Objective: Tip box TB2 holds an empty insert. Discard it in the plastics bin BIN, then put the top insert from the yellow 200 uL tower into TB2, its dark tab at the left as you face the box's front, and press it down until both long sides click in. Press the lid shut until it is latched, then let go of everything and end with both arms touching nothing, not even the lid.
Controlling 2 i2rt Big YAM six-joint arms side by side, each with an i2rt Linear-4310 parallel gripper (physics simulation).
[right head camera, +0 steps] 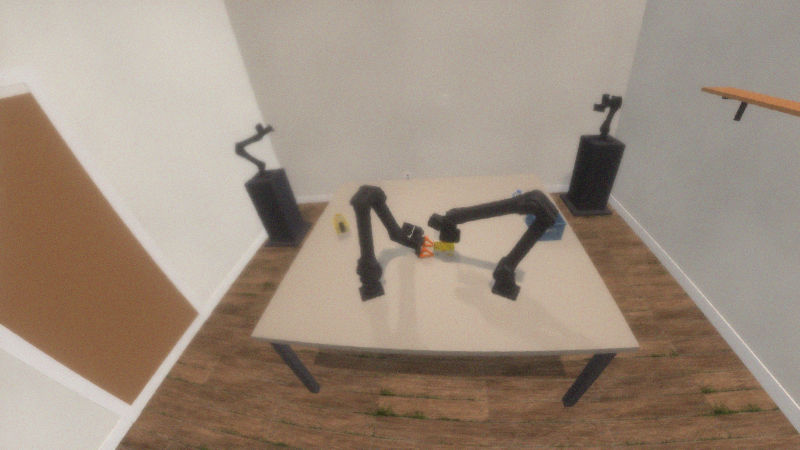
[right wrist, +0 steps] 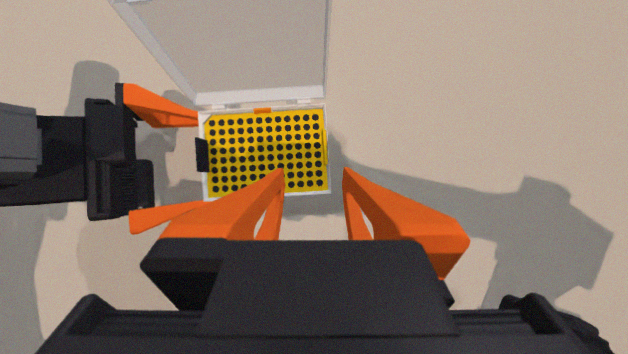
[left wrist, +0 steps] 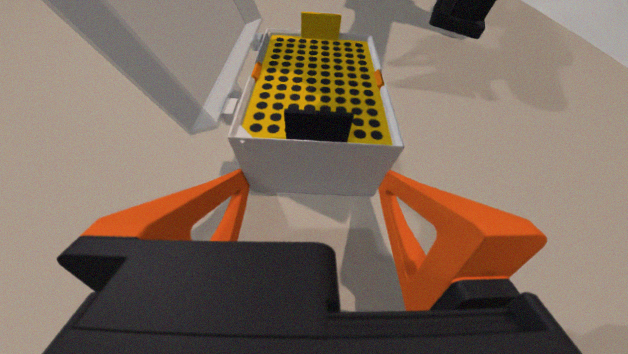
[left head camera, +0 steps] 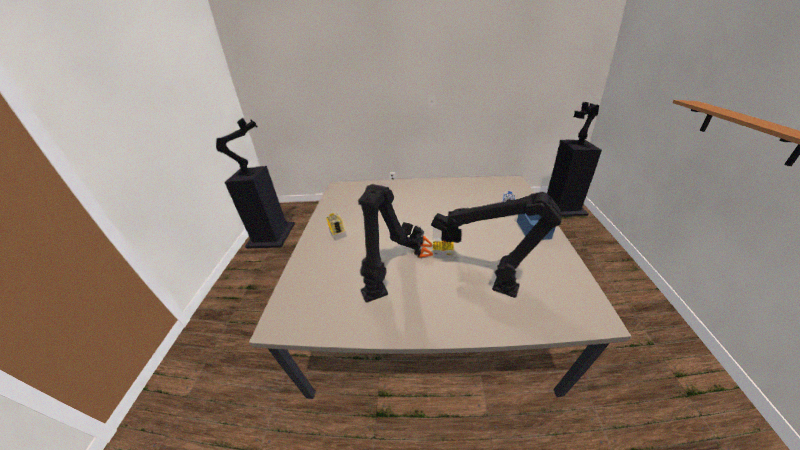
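Pixels of known places: left gripper, between the fingertips: (right head camera: 434, 250) (right wrist: 222, 160) (left wrist: 313, 176) (left head camera: 432, 250); right gripper, between the fingertips: (right head camera: 451, 240) (right wrist: 313, 176) (left head camera: 451, 239); left arm's base, origin of its link: (right head camera: 371, 292) (left head camera: 374, 292); right arm's base, origin of its link: (right head camera: 505, 290) (left wrist: 454, 20) (left head camera: 505, 288).
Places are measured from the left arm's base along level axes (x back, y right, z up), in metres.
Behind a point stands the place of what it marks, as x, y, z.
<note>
Tip box TB2 (left wrist: 312, 167) @(-0.135, 0.401, 0.033) (right wrist: 310, 192) @(-0.049, 0.467, 0.054) stands on the table with its lid (right wrist: 250, 50) @(-0.166, 0.491, 0.091) (left wrist: 135, 60) @(-0.190, 0.433, 0.088) open at the hinge side. A yellow insert (left head camera: 443, 245) @(-0.106, 0.457, 0.050) (right head camera: 444, 246) @(-0.101, 0.454, 0.050) (left wrist: 320, 80) @(-0.104, 0.449, 0.050) (right wrist: 265, 150) @(-0.106, 0.454, 0.050) lies in it, its dark tab (left wrist: 318, 125) @(-0.133, 0.403, 0.061) (right wrist: 201, 155) @(-0.132, 0.405, 0.063) at the left end in the right wrist view. Orange clips show at both long sides; I cannot tell if they are latched. My left gripper (left head camera: 431, 249) @(-0.131, 0.404, 0.017) (right head camera: 433, 248) @(-0.131, 0.404, 0.017) (left wrist: 313, 176) @(-0.131, 0.404, 0.017) (right wrist: 222, 160) @(-0.131, 0.404, 0.017) is shut on TB2, across its dark-tab end. My right gripper (right wrist: 313, 176) @(-0.062, 0.478, 0.115) is partly open and empty, above the box's front side.
The blue bin (left head camera: 547, 229) (right head camera: 552, 230) @(0.086, 1.044, 0.076) stands at the table's right, partly behind my right arm. The yellow tower (left head camera: 335, 224) @(-0.512, -0.062, 0.116) (right head camera: 340, 225) @(-0.515, -0.060, 0.105) stands at the left. A small blue and white object (left head camera: 508, 196) @(-0.259, 1.056, 0.124) is at the back right. Black pedestals with small arms stand behind the table.
</note>
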